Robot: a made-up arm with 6 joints. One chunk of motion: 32 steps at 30 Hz.
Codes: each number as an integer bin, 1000 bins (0 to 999) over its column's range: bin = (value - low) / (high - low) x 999, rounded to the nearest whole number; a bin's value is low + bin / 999 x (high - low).
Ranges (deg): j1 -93.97..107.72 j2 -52.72..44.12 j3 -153.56..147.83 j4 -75.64..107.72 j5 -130.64..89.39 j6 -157..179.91
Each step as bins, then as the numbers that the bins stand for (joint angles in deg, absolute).
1 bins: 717 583 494 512 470 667
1 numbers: 50.79 3.79 -4.52 18.33 -27.12 67.94
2 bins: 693 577 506 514 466 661
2 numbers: 45.94 3.21 -0.90 18.70 -28.00 65.92
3 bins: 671 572 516 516 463 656
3 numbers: 41.50 2.73 2.11 19.07 -28.66 64.23
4 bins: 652 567 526 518 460 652
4 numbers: 37.66 2.24 5.13 19.44 -29.32 62.89
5 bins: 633 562 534 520 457 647
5 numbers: 33.83 1.76 7.54 19.80 -29.99 61.20
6 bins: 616 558 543 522 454 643
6 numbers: 30.40 1.37 10.26 20.17 -30.65 59.85
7 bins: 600 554 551 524 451 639
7 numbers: 27.17 0.98 12.67 20.54 -31.31 58.50
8 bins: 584 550 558 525 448 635
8 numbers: 23.93 0.60 14.78 20.72 -31.97 57.15
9 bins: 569 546 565 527 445 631
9 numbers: 20.91 0.21 16.90 21.09 -32.63 55.80
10 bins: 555 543 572 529 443 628
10 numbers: 18.08 -0.08 19.01 21.45 -33.07 54.79
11 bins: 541 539 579 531 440 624
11 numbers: 15.25 -0.47 21.12 21.82 -33.73 53.44
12 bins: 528 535 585 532 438 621
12 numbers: 12.63 -0.86 22.93 22.01 -34.17 52.43
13 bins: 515 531 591 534 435 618
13 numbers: 10.00 -1.25 24.74 22.37 -34.83 51.42
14 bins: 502 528 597 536 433 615
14 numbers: 7.38 -1.54 26.55 22.74 -35.27 50.41
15 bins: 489 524 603 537 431 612
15 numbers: 4.76 -1.93 28.36 22.92 -35.71 49.40
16 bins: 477 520 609 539 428 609
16 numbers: 2.33 -2.31 30.17 23.29 -36.37 48.38
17 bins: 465 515 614 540 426 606
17 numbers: -0.09 -2.80 31.68 23.47 -36.81 47.37
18 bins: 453 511 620 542 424 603
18 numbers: -2.51 -3.19 33.49 23.84 -37.25 46.36
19 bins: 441 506 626 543 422 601
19 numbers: -4.94 -3.67 35.30 24.02 -37.69 45.69
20 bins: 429 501 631 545 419 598
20 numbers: -7.36 -4.15 36.81 24.39 -38.36 44.67
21 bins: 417 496 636 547 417 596
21 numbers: -9.78 -4.64 38.32 24.76 -38.80 44.00
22 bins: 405 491 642 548 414 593
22 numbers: -12.20 -5.12 40.13 24.94 -39.46 42.99
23 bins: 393 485 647 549 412 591
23 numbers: -14.63 -5.71 41.63 25.13 -39.90 42.31
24 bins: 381 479 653 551 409 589
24 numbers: -17.05 -6.29 43.44 25.49 -40.56 41.64
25 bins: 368 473 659 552 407 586
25 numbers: -19.67 -6.87 45.25 25.68 -41.00 40.63
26 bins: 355 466 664 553 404 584
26 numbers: -22.30 -7.55 46.76 25.86 -41.66 39.95
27 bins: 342 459 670 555 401 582
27 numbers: -24.92 -8.23 48.57 26.23 -42.32 39.28
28 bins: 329 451 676 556 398 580
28 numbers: -27.55 -9.00 50.38 26.41 -42.98 38.60
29 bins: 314 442 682 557 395 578
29 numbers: -30.58 -9.87 52.19 26.59 -43.64 37.93
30 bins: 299 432 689 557 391 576
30 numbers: -33.60 -10.84 54.31 26.59 -44.52 37.25
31 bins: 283 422 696 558 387 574
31 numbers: -36.83 -11.81 56.42 26.78 -45.40 36.58
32 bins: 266 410 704 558 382 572
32 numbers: -40.27 -12.98 58.83 26.78 -46.50 35.91
